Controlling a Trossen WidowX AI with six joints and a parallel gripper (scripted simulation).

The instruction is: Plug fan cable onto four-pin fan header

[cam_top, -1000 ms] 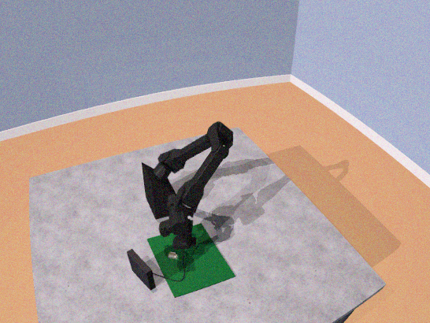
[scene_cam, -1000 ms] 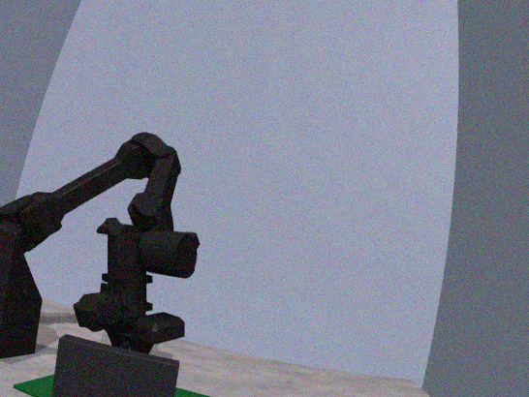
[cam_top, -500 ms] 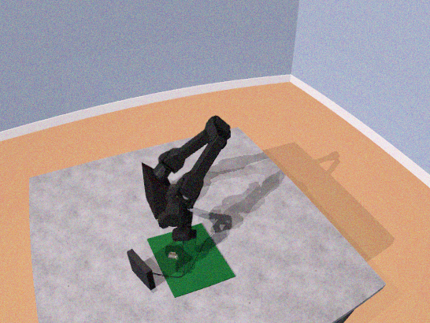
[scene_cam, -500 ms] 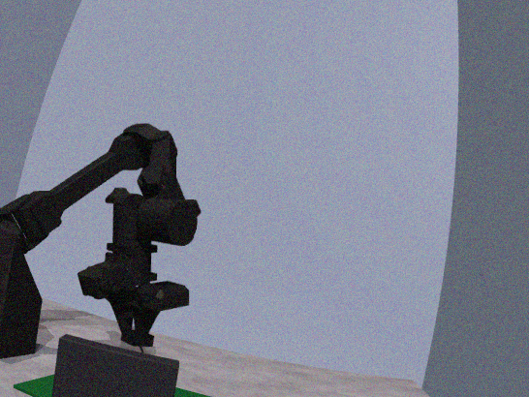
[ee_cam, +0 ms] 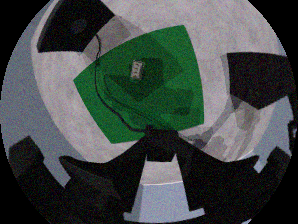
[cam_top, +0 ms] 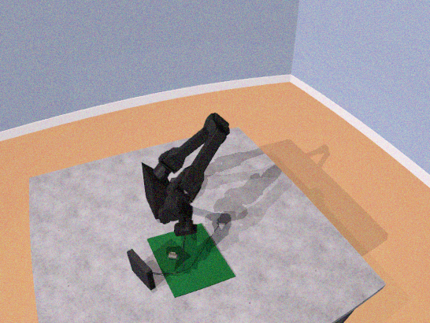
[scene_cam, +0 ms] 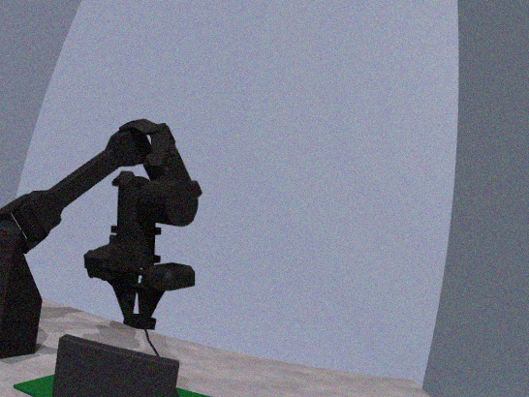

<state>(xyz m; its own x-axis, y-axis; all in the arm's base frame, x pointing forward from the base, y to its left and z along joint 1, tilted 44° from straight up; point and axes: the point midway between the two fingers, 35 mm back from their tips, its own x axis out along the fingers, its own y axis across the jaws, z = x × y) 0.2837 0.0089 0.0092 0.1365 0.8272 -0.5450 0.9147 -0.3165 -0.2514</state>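
Right now the white four-pin header is 20 mm ahead of my gripper tip, 80 mm to the right of it and 110 mm below it. Round my gripper tip: black plug 10 mm to the left; green board 50 mm ahead, 30 mm to the right, 130 mm below; black fan 70 mm ahead, 220 mm to the right, 50 mm below.
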